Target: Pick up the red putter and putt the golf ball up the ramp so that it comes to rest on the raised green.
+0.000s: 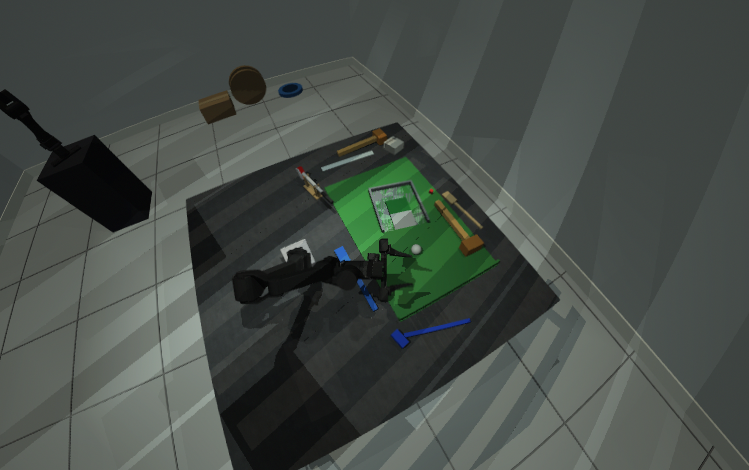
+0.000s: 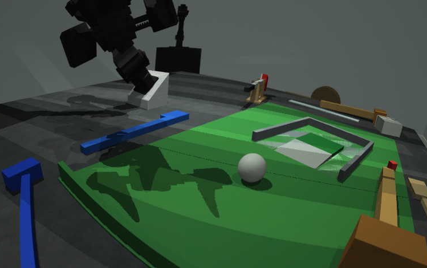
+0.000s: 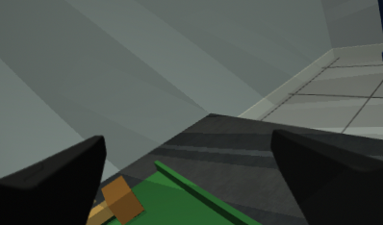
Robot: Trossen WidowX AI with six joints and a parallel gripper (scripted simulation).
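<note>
Now: the red putter 170 mm behind my gripper tip, 630 mm to the left of it and 170 mm below it. Also, from my gripper tip: white golf ball (120 mm ahead, 140 mm to the left, 200 mm below); green mat (150 mm ahead, 290 mm to the left, 220 mm below); red cube (350 mm ahead, 400 mm to the left, 210 mm below).
</note>
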